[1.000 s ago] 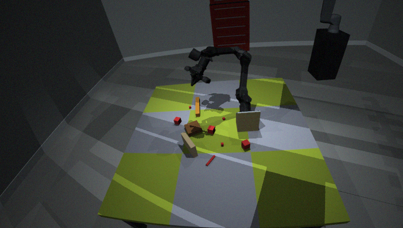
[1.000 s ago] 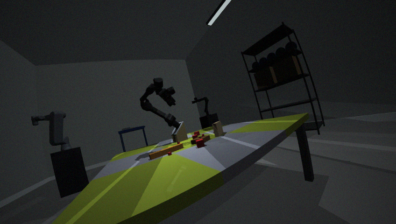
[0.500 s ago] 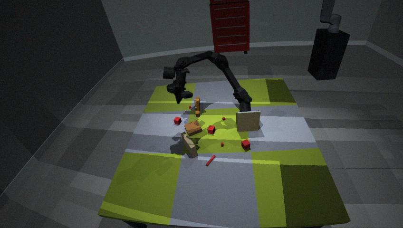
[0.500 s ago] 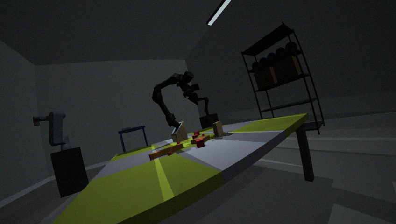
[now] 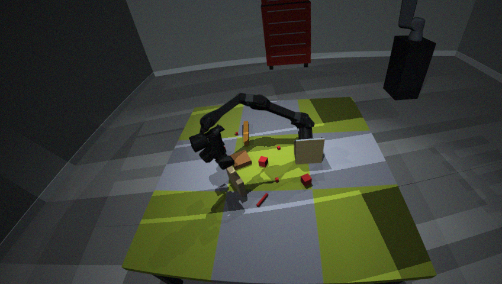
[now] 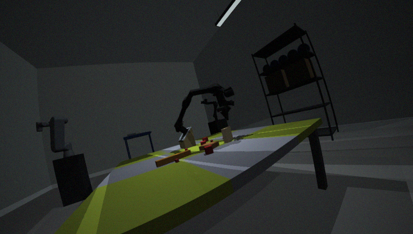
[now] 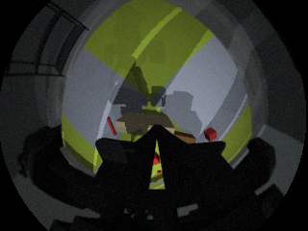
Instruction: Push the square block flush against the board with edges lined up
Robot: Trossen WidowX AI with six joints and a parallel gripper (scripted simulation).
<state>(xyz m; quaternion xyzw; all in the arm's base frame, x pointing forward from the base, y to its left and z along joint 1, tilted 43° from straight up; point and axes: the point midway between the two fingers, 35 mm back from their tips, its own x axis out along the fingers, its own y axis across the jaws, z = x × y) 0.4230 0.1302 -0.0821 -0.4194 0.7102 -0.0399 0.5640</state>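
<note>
Right now my gripper tip is 40 mm past the tan board and 100 mm above it. From my gripper tip the other things lie so: red stick 170 mm behind, 100 mm to the left, 150 mm below; long orange bar 80 mm behind, 420 mm to the right, 140 mm below; brown square block 50 mm behind, 180 mm to the right, 140 mm below.
</note>
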